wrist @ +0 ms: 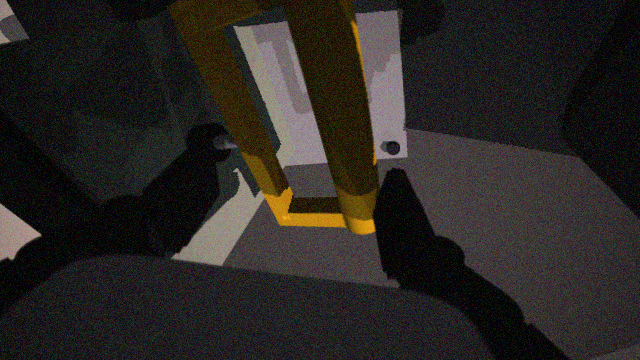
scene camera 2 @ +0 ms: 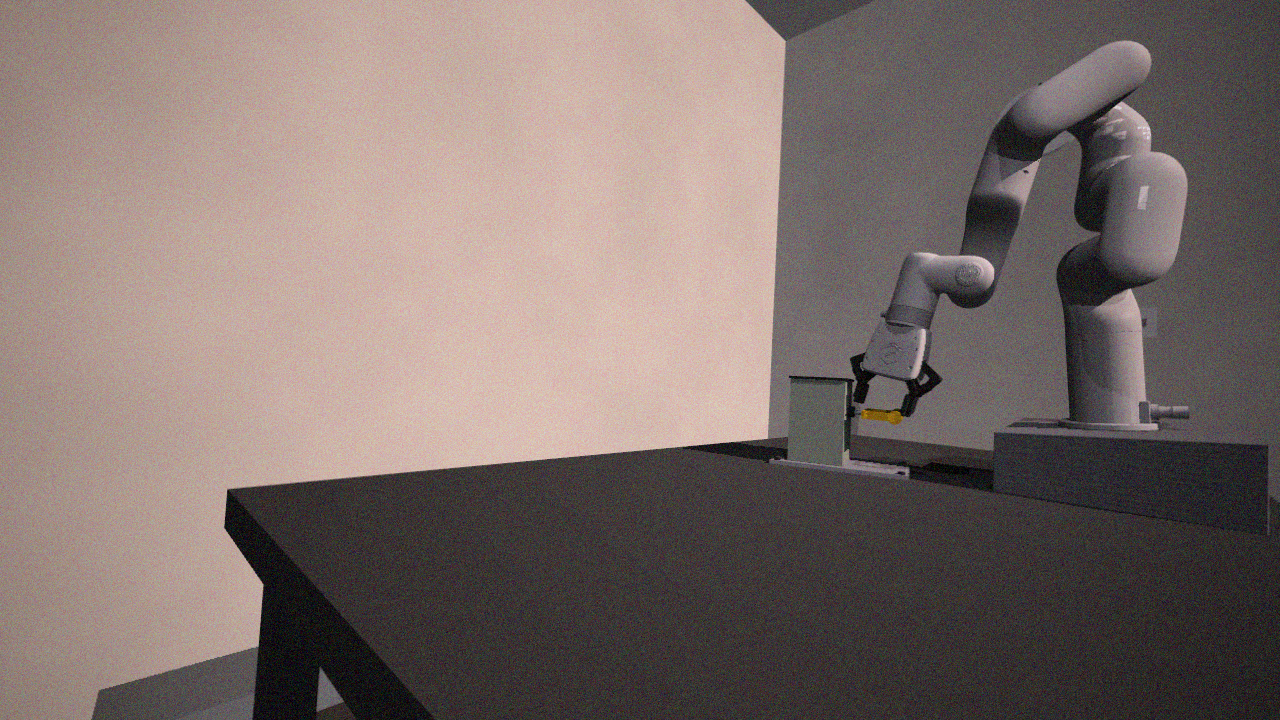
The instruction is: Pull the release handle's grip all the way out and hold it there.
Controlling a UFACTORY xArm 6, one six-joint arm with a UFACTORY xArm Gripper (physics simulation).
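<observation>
The release handle's yellow grip [scene camera 2: 880,416] [wrist: 332,105] is a loop with a round outer bar and a flatter inner bar. A short pale rod [wrist: 226,143] joins it to a dark collar on the pale green housing [scene camera 2: 816,420]. My gripper [scene camera 2: 884,408] [wrist: 298,179] is open wide, with its fingers on either side of the grip. In the wrist view the right finger is against or very near the outer bar. The left finger is beside the collar, apart from the inner bar. Whether it touches the housing is hidden.
The housing stands on a light base plate [scene camera 2: 881,469] [wrist: 389,110] with a dark hole near its corner. The dark table [scene camera 2: 626,555] extends toward the camera. The arm's grey pedestal [scene camera 2: 1127,474] is at the right, and a pale wall [scene camera 2: 402,223] is at the left.
</observation>
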